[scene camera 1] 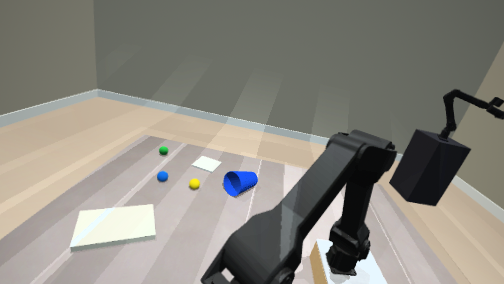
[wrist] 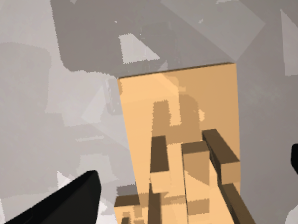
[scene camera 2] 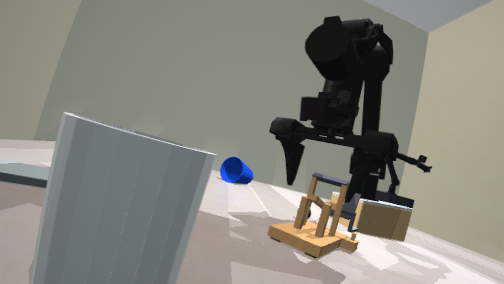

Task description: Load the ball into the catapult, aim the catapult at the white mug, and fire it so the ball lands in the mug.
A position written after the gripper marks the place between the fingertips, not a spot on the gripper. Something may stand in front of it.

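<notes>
A white mug [scene camera 2: 116, 198] and a pale slab [scene camera 1: 115, 226] are present. The mug is out of frame in scene camera 1; it is also out of frame in the wrist view. Gripper [scene camera 2: 316, 193] open, holding nothing; visible as well at [wrist: 196, 167].
</notes>
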